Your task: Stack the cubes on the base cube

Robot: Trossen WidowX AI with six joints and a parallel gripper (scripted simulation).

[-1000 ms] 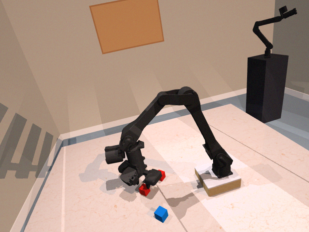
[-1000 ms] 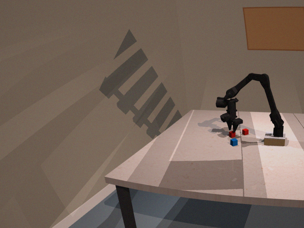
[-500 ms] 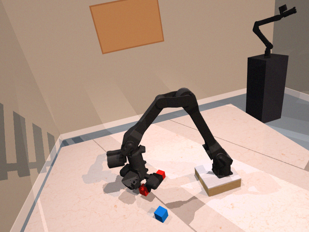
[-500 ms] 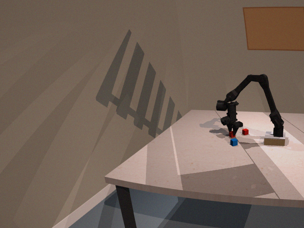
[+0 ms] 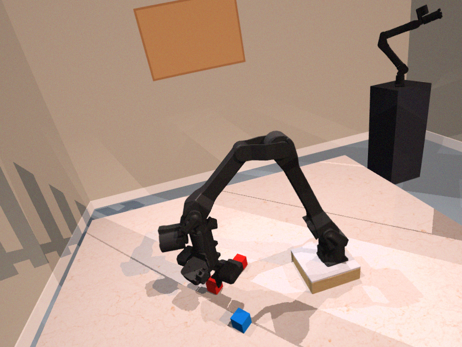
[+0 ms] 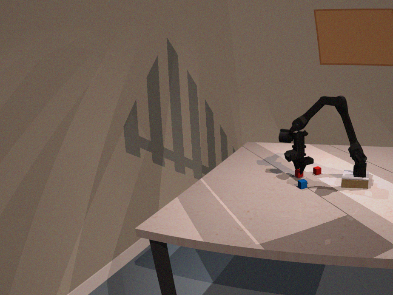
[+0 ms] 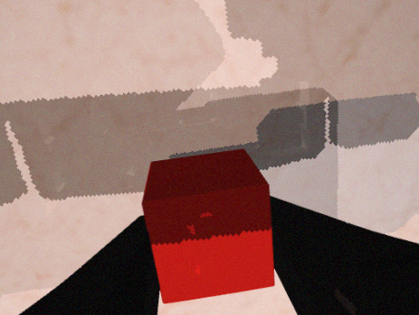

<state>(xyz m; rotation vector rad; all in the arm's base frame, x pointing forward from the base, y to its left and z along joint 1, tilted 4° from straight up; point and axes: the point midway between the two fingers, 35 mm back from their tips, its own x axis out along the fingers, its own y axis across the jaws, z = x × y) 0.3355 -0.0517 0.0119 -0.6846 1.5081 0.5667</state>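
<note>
Right now the blue cube is 130 mm to the left of my gripper tip and 40 mm behind it.
</note>
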